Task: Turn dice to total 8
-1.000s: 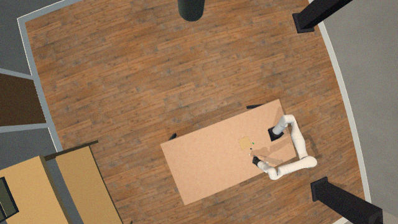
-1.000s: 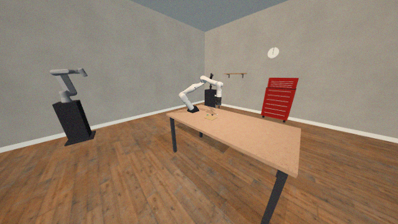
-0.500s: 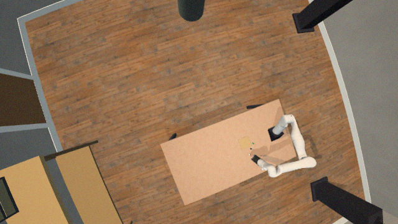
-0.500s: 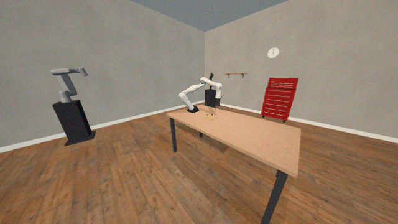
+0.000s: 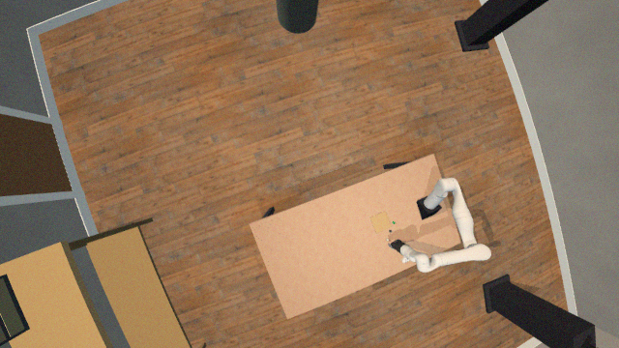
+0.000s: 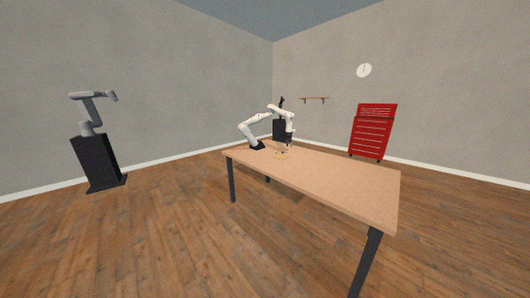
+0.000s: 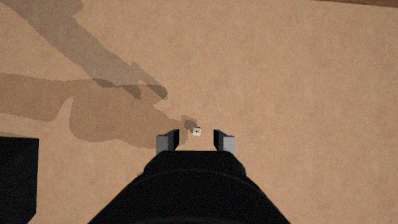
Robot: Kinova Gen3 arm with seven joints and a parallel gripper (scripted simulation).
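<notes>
Right now my hand is 9 cm above the white die. From my hand the other things lie so: black die (9 cm below, 6 cm to the right, 4 cm behind); green die (12 cm to the right, 9 cm below, 8 cm behind); tan mat (15 cm to the right, 9 cm below, 2 cm ahead).
</notes>
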